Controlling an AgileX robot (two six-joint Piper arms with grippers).
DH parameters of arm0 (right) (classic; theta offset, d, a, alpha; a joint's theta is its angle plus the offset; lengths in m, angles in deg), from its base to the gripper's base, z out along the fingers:
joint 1: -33.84 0.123 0 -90
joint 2: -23.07 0 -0.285 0
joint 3: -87.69 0 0.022 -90
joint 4: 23.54 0.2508 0 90
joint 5: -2.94 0 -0.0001 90
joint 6: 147.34 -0.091 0 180
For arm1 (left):
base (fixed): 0 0 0 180
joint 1: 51.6 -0.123 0 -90
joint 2: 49.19 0 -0.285 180
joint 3: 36.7 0 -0.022 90
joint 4: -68.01 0.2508 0 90
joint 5: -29.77 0 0.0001 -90
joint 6: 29.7 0.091 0 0
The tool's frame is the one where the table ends.
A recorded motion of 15 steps. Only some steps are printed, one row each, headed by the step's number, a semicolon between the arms.
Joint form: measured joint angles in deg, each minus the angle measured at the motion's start. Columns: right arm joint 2, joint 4, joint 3, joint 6, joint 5, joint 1; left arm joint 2, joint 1, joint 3, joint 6, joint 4, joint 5.
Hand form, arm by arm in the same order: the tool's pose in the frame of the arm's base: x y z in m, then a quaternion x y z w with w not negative. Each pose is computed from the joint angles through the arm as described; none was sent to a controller.
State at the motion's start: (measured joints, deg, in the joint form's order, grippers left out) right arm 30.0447 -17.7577 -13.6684 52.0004 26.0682 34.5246; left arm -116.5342 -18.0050 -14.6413 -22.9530 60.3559 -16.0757
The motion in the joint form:
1: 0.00 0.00 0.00 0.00 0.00 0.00; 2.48 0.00 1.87 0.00 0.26 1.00
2: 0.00 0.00 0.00 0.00 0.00 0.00; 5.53 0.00 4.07 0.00 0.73 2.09
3: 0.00 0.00 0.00 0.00 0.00 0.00; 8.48 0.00 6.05 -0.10 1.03 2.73
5: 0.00 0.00 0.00 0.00 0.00 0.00; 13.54 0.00 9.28 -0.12 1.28 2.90
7: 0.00 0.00 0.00 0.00 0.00 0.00; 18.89 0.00 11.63 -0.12 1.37 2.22
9: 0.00 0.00 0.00 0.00 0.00 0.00; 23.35 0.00 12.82 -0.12 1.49 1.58
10: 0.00 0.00 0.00 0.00 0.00 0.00; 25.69 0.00 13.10 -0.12 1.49 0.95
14: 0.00 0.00 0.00 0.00 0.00 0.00; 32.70 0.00 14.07 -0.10 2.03 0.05
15: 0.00 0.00 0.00 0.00 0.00 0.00; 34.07 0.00 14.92 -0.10 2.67 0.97
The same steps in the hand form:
1: 0.0516 0.0042 0.1696 -0.11538 0.80397 -0.05174 0.58107; 0.1579 -0.1148 0.3460 0.29368 0.86941 -0.14936 0.36820
2: 0.0516 0.0042 0.1696 -0.11538 0.80397 -0.05174 0.58107; 0.1483 -0.1076 0.3450 0.29275 0.86278 -0.14923 0.38424
3: 0.0516 0.0042 0.1696 -0.11538 0.80397 -0.05174 0.58107; 0.1388 -0.1009 0.3439 0.29111 0.85730 -0.15026 0.39713
5: 0.0516 0.0042 0.1696 -0.11538 0.80397 -0.05174 0.58107; 0.1222 -0.0894 0.3403 0.28989 0.84989 -0.15234 0.41286
7: 0.0516 0.0042 0.1696 -0.11538 0.80397 -0.05174 0.58107; 0.1046 -0.0777 0.3395 0.28861 0.84078 -0.15644 0.43049
9: 0.0516 0.0042 0.1696 -0.11538 0.80397 -0.05174 0.58107; 0.0902 -0.0681 0.3415 0.28692 0.83008 -0.16077 0.45033
10: 0.0516 0.0042 0.1696 -0.11538 0.80397 -0.05174 0.58107; 0.0824 -0.0630 0.3435 0.28599 0.82403 -0.16367 0.46087
14: 0.0516 0.0042 0.1696 -0.11538 0.80397 -0.05174 0.58107; 0.0600 -0.0476 0.3479 0.28232 0.80144 -0.16892 0.49946
15: 0.0516 0.0042 0.1696 -0.11538 0.80397 -0.05174 0.58107; 0.0574 -0.0448 0.3463 0.28109 0.79502 -0.16611 0.51121

